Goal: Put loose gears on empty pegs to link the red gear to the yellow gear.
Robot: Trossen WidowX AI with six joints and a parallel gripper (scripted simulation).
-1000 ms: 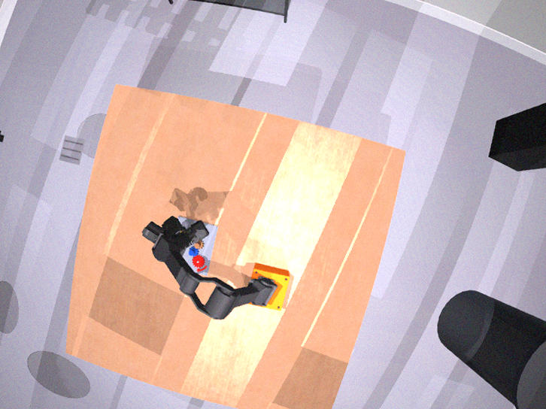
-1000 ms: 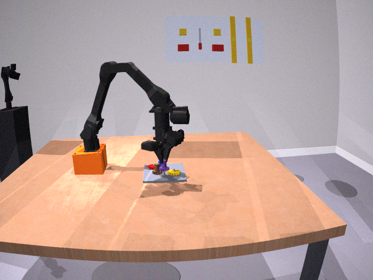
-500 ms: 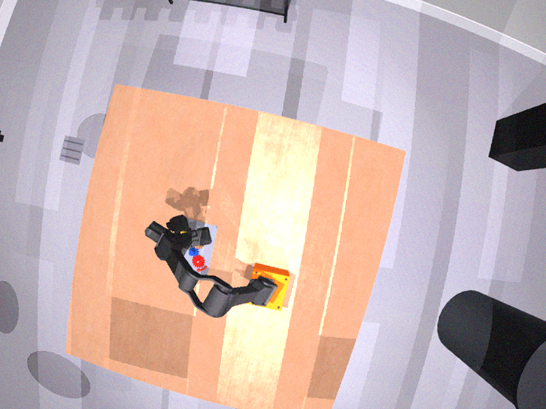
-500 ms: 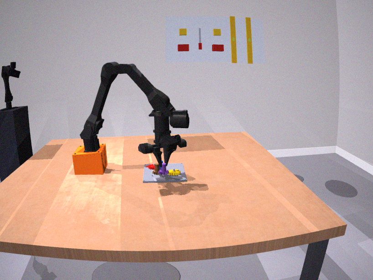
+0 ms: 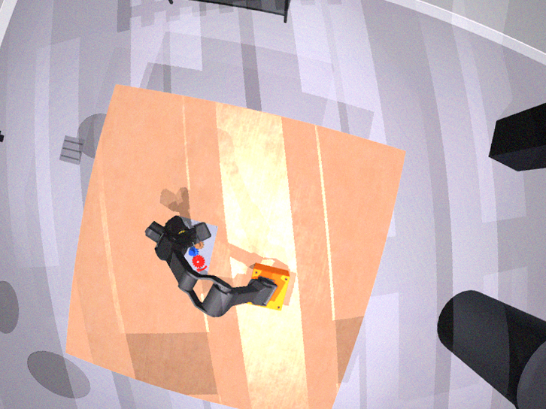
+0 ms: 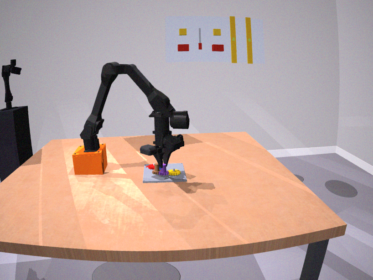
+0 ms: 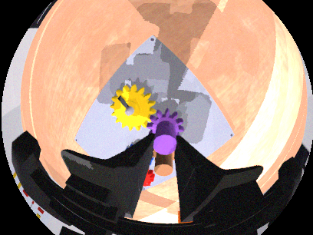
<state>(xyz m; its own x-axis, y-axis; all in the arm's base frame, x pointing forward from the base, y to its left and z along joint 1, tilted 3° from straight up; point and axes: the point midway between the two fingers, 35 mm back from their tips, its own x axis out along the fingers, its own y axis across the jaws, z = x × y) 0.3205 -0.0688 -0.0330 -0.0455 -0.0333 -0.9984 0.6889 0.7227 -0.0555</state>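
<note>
Right now my gripper tip is 10 mm above the purple gear. Also, from my gripper tip: brown gear 30 mm behind, 20 mm to the left, 20 mm below; then yellow gear 40 mm ahead, 20 mm to the left, 20 mm below; then blue gear 20 mm behind, 60 mm to the left, 20 mm below.
</note>
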